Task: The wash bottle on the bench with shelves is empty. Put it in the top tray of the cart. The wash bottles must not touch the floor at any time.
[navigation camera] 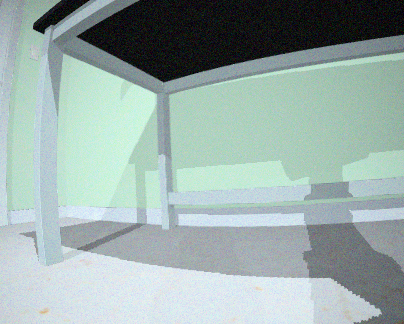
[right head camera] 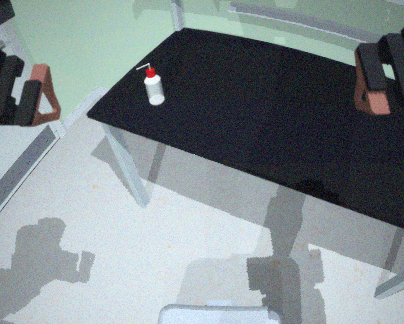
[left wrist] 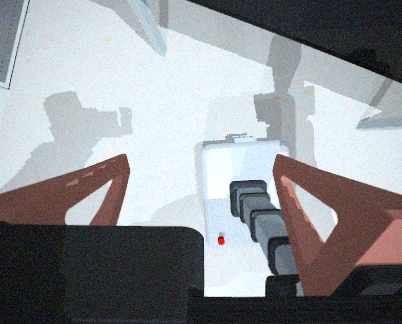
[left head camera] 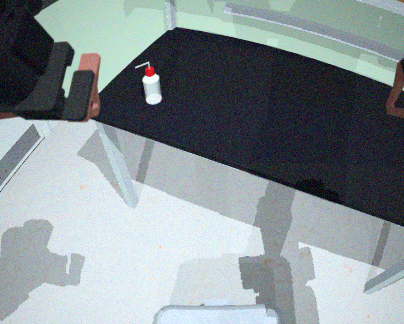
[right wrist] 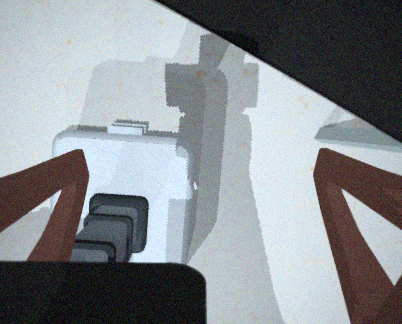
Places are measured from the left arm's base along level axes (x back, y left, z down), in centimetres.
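Pixels of known places: left gripper, between the fingertips: (right head camera: 31,114) (left wrist: 201,162) (left head camera: 62,109); right gripper, between the fingertips: (right head camera: 390,102) (right wrist: 201,161).
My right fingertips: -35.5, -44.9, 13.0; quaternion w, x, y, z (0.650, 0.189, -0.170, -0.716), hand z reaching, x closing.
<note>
Behind a point stands the place of what it marks, as x, y, z.
The wash bottle (left head camera: 152,90) @[-93.7, 2.2, 58.0] (right head camera: 155,90) @[-93.8, 1.7, 57.8], white with a red cap and a thin bent spout, stands upright near the left end of the black bench top (left head camera: 260,110) @[-90.3, -36.4, 64.8] (right head camera: 265,110) @[-89.9, -37.5, 64.7]. My left gripper (left head camera: 86,87) (right head camera: 41,95) @[-34.4, -0.2, 13.2] (left wrist: 201,162) @[-34.4, -0.2, 13.2] is open and empty, in the picture left of the bottle and apart from it. My right gripper (right head camera: 372,82) (right wrist: 201,161) @[-35.5, -44.9, 13.0] is open and empty, far to the right of the bottle; part of it shows at the right edge in the left head view (left head camera: 396,92) @[-34.2, -39.3, 9.7]. The cart cannot be made out in these views.
The bench's front edge crosses in front of my base (left head camera: 215,314) @[-28.0, -20.7, 115.0] (left wrist: 240,160) @[-22.2, -18.9, 115.0]. A front bench leg (left head camera: 118,167) @[-91.9, 24.4, 101.4] (right head camera: 127,167) @[-92.3, 24.2, 102.0] (navigation camera: 48,150) @[-94.1, 23.5, 108.0] stands near its left end. A post (left head camera: 171,15) @[-156.4, 1.2, 55.7] and a long grey bar (left head camera: 310,31) @[-128.4, -63.7, 48.9] show behind the bench top. A pale green wall (navigation camera: 240,125) @[-149.0, -37.9, 93.4] stands behind.
</note>
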